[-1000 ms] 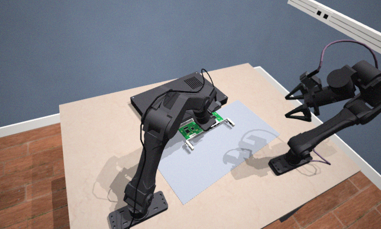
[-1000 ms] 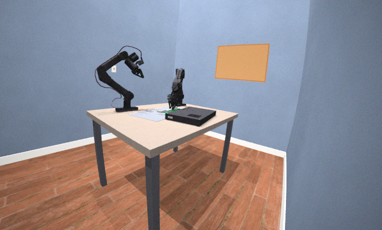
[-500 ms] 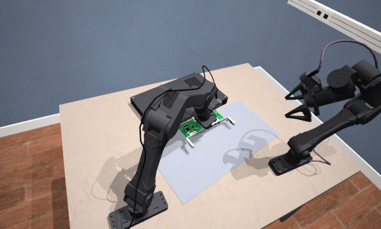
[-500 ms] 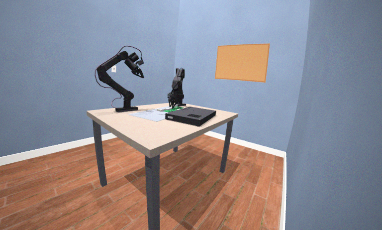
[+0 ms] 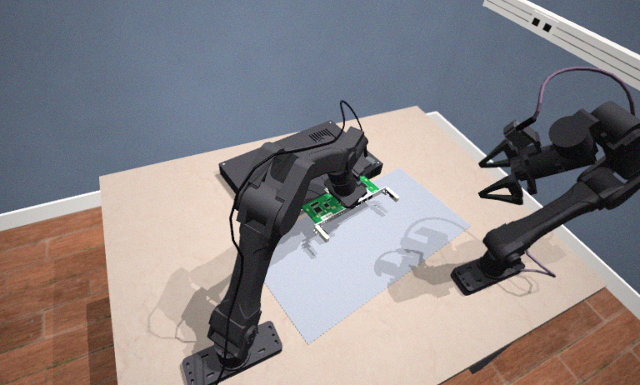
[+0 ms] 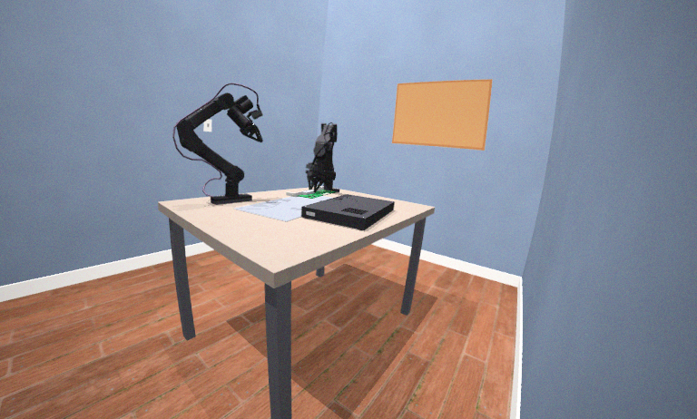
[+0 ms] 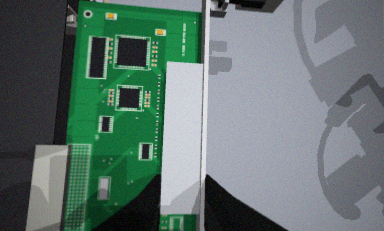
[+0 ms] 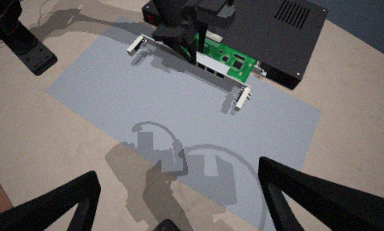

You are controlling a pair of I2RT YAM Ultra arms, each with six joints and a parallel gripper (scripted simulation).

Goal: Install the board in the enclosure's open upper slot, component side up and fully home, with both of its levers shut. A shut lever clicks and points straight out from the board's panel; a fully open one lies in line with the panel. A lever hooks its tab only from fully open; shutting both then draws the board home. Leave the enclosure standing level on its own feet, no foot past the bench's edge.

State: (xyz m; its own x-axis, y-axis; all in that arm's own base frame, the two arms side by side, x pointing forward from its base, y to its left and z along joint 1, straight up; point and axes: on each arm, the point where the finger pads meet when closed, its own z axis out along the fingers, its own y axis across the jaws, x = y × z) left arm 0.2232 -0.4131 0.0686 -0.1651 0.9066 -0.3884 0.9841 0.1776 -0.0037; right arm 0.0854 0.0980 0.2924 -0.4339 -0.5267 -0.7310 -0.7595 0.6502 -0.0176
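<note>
The mat lies 7 cm behind my left hand, 2 cm to the right of it and 9 cm below it. From my left hand the other things lie so: black enclosure (19 cm ahead, 6 cm to the left, 5 cm below).
</note>
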